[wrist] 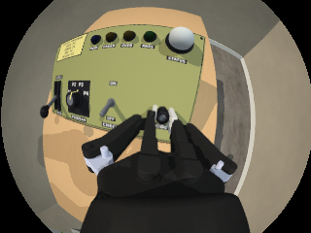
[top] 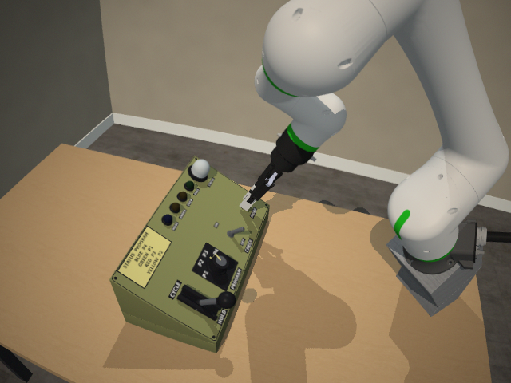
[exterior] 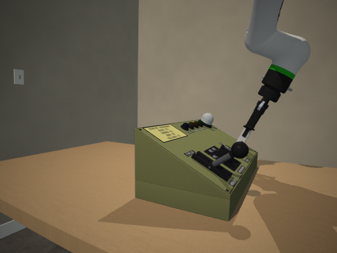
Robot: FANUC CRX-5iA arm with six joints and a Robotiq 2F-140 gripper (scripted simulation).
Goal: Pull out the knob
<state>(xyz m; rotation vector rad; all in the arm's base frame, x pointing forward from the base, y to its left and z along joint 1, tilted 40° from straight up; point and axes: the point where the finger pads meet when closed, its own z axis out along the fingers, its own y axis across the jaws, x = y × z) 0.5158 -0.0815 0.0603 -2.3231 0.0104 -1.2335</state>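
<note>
Now: the grey toggle 20 mm behind my hand, 120 mm to the left of it and 20 mm below it. From my hand the other things lie so: olive console: 190 mm to the left, 40 mm below; program selector: 40 mm behind, 230 mm to the left, 20 mm below; mode knob: 10 mm ahead, 20 mm below.
</note>
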